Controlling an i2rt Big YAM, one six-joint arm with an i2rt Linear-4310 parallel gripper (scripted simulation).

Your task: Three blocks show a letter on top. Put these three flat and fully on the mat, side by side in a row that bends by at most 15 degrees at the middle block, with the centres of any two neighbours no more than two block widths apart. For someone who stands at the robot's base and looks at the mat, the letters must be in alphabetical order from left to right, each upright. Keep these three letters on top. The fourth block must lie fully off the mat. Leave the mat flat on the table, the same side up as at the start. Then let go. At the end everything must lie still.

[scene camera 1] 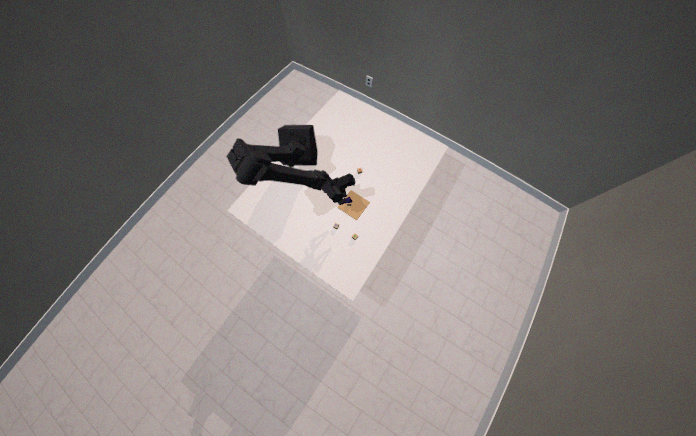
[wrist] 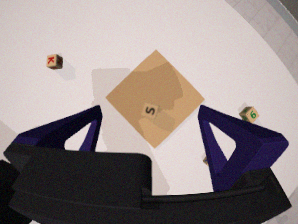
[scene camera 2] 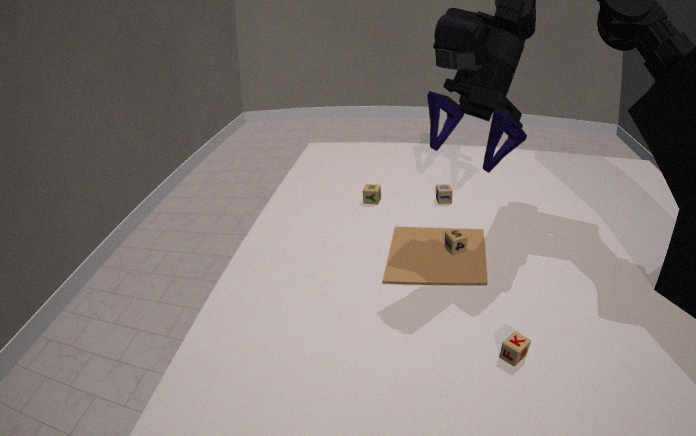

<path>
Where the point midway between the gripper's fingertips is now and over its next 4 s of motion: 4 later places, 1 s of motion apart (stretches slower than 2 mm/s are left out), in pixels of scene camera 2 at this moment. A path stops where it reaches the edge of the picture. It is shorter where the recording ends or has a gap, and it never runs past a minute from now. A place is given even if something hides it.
My gripper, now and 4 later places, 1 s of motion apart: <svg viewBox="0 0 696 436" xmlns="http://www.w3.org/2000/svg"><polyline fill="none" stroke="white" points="458,159 367,124 442,125 445,127 443,119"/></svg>
</path>
